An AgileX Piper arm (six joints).
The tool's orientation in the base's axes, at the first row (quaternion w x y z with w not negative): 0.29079 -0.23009 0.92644 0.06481
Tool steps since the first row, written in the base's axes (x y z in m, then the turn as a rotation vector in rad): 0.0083 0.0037 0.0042 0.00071 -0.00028 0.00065; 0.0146 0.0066 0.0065 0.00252 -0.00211 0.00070; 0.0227 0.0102 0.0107 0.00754 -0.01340 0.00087; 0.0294 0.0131 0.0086 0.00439 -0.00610 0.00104
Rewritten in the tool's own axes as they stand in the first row. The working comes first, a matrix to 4 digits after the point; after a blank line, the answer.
The tool's axes in the first row as the columns of a matrix, in the base's axes (used below as rounded here):
-0.7250 -0.4640 0.5090
-0.3886 0.8857 0.2539
-0.5686 -0.0137 -0.8225

-0.0098 -0.0006 0.0017 -0.00078 -0.00059 -0.00024; -0.0168 -0.0010 0.0038 -0.00141 -0.00305 0.00017; -0.0265 -0.0016 0.0053 -0.00075 -0.01538 -0.00028; -0.0313 -0.0022 0.0112 -0.00140 -0.00745 -0.00017
